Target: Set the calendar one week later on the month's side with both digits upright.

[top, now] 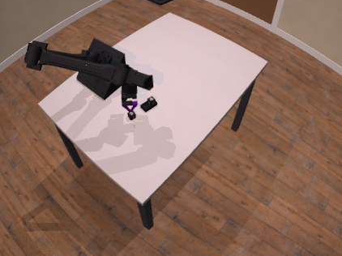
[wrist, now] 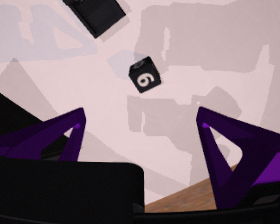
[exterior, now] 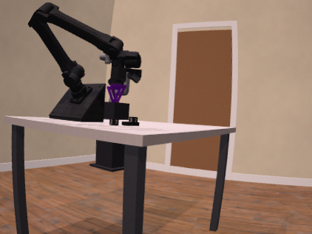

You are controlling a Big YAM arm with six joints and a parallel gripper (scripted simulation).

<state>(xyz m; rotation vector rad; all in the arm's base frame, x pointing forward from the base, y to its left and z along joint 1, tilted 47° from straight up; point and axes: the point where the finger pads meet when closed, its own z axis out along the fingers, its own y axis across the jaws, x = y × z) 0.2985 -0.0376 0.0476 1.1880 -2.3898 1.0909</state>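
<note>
Right now my hand is 90 mm above the black date cube. From my hand the other things lie so: black tray: 100 mm to the left, 100 mm below, 10 mm ahead.
</note>
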